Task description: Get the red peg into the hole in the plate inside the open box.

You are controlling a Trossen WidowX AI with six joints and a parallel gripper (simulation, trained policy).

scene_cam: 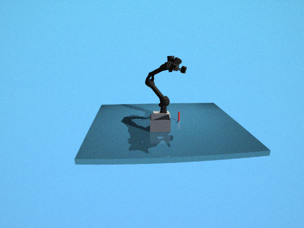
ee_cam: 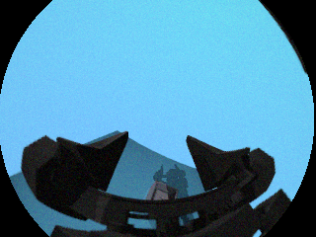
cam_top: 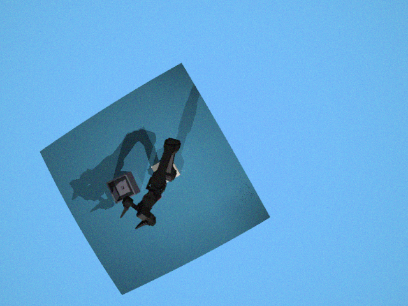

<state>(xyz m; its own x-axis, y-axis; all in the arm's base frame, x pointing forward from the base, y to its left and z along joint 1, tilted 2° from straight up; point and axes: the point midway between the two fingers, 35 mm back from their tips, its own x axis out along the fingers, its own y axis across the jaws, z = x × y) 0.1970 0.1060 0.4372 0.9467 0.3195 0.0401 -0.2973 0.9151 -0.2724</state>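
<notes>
Now: the red peg 43 cm below my gripper tip and 6 cm behind it. The rest, counted from my gripper tip: grey box (45 cm below, 18 cm to the right, 13 cm ahead); plate (43 cm below, 18 cm to the right, 13 cm ahead).
</notes>
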